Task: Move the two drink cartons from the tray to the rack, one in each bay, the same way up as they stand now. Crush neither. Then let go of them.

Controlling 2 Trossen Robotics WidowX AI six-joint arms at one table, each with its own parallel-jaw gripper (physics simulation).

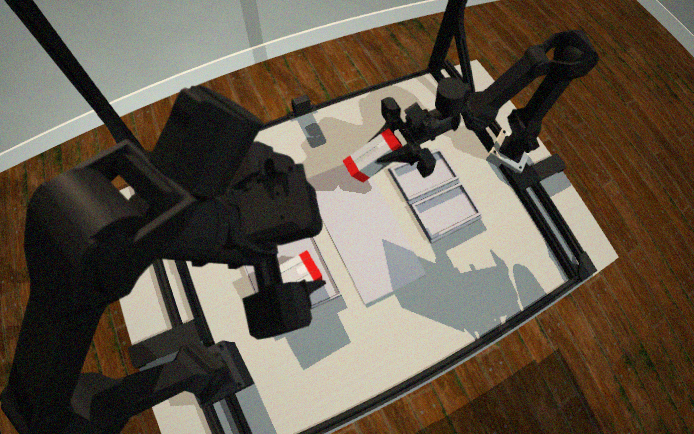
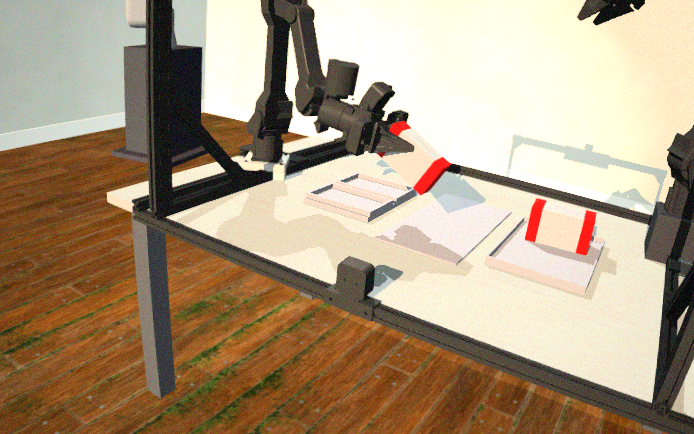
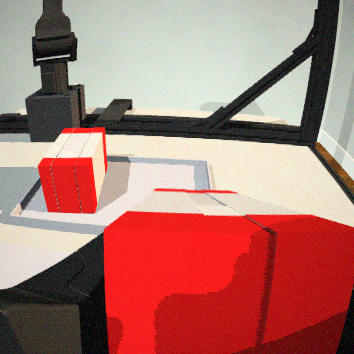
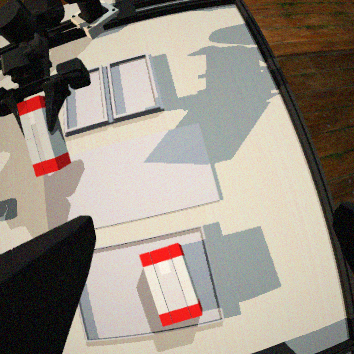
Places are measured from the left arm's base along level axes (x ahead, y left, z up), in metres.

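Where they show: left gripper, fingertip midpoint: (image 1: 372, 152) (image 2: 419, 147) (image 3: 203, 225) (image 4: 38, 134); right gripper, fingertip midpoint: (image 1: 312, 244) (image 2: 586, 21) (image 4: 218, 222); left arm's base at its link origin: (image 1: 512, 149) (image 2: 266, 158) (image 4: 92, 12); right arm's base at its link origin: (image 1: 211, 374) (image 2: 681, 213) (image 3: 55, 90).
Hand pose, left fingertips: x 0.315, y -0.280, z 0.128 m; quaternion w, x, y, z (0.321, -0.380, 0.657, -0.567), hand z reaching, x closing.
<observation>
Each offset is from my left fingertips to the top centre of the thing. "*": to the spot under its first point.
My left gripper (image 1: 389, 139) (image 2: 400, 139) (image 4: 38, 134) is shut on one end of a white drink carton with red ends {dx -0.009, dy +0.005, dz +0.037 m} (image 1: 369, 158) (image 2: 418, 161) (image 3: 225, 274) (image 4: 43, 140). It holds the carton in the air, tilted with the free end down, just beside the rack {dx -0.085, dy +0.156, dz -0.144 m} (image 1: 455, 228) (image 2: 358, 203) (image 4: 108, 95). Both rack bays are empty. The second carton {dx +0.297, dy -0.009, dz -0.090 m} (image 1: 300, 267) (image 2: 546, 226) (image 3: 72, 172) (image 4: 171, 284) lies in the tray {dx +0.265, dy -0.058, dz -0.148 m} (image 1: 331, 281) (image 2: 517, 259) (image 3: 158, 175) (image 4: 112, 281). My right gripper (image 1: 303, 280) (image 4: 218, 222) is open above it, apart from it.
A flat white sheet (image 1: 362, 241) (image 2: 457, 228) (image 4: 140, 182) lies between tray and rack. A black frame edges the table, with a small block {* dx -0.095, dy -0.258, dz -0.119 m} (image 1: 302, 105) (image 2: 355, 275) on its rail. A diagonal brace and post (image 3: 316, 70) stand at one corner.
</observation>
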